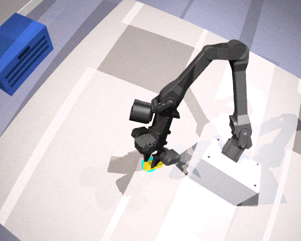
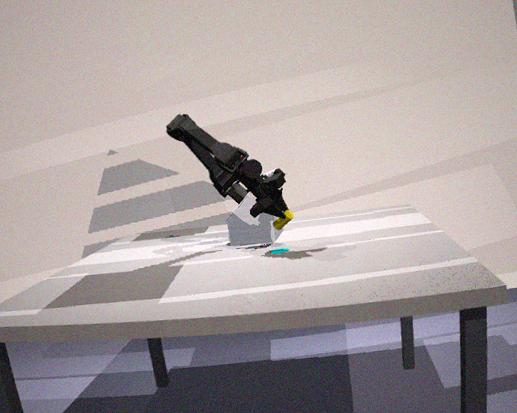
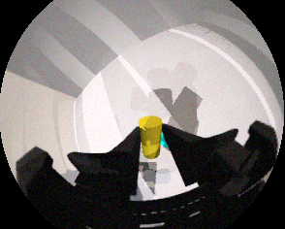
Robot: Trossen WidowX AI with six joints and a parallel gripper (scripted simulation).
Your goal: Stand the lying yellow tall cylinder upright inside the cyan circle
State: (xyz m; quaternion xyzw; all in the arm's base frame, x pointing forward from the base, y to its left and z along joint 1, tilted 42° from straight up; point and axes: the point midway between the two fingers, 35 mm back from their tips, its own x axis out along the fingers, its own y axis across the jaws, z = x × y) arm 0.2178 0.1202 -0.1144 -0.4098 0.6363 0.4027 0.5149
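Now: the cyan circle 2 cm ahead of my gripper tip, 3 cm to the right of it and 11 cm below it. The rest, counted from my gripper tip: yellow tall cylinder (1 cm behind, 2 cm to the right, 2 cm below).
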